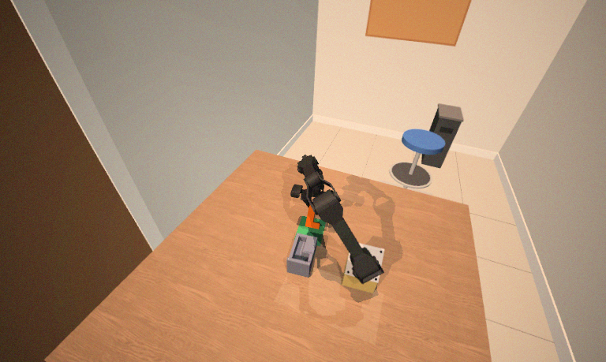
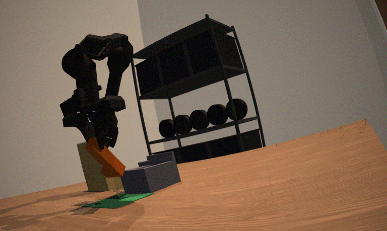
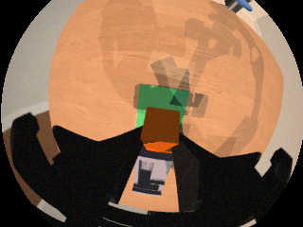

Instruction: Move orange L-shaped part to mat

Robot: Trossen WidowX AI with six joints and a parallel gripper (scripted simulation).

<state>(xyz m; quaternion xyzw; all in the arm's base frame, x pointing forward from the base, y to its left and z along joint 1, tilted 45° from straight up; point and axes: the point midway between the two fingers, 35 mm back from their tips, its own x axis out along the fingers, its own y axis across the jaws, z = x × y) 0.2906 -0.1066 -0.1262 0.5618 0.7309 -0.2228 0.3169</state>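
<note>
Right now the green mat is 140 mm below my gripper tip, 20 mm to the left of it and 10 mm behind it. Round my gripper tip: orange L-shaped part: 30 mm to the left, 30 mm below, 20 mm behind.
</note>
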